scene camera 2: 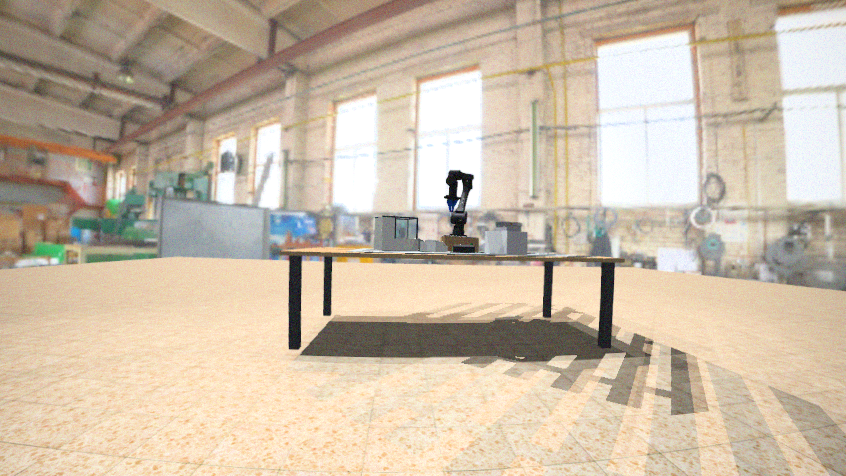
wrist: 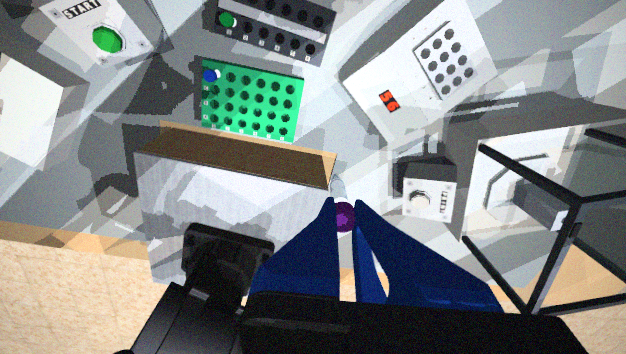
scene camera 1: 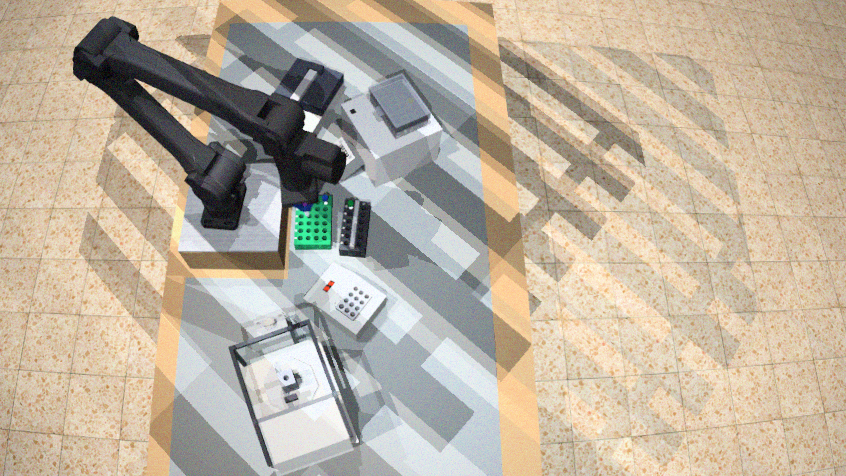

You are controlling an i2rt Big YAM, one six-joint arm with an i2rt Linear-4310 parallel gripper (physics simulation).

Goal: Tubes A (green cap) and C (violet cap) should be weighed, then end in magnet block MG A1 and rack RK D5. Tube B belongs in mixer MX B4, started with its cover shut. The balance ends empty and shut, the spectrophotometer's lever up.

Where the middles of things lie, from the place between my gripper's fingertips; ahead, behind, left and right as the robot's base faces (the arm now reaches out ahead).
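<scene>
With respect to the glass-box balance (scene camera 1: 286, 360), my hand is 36 cm to the left of it, 1 cm short of it and 15 cm above it. The lidded box (scene camera 1: 394, 132) is 14 cm ahead of my hand, 33 cm to the left of it and 16 cm below it. I find the flat device (scene camera 1: 318, 89) 43 cm to the left of my hand, 10 cm behind it and 21 cm below it, while the box with green START button (wrist: 108, 39) is 4 cm ahead of my hand, 26 cm to the left of it and 22 cm below it.
</scene>
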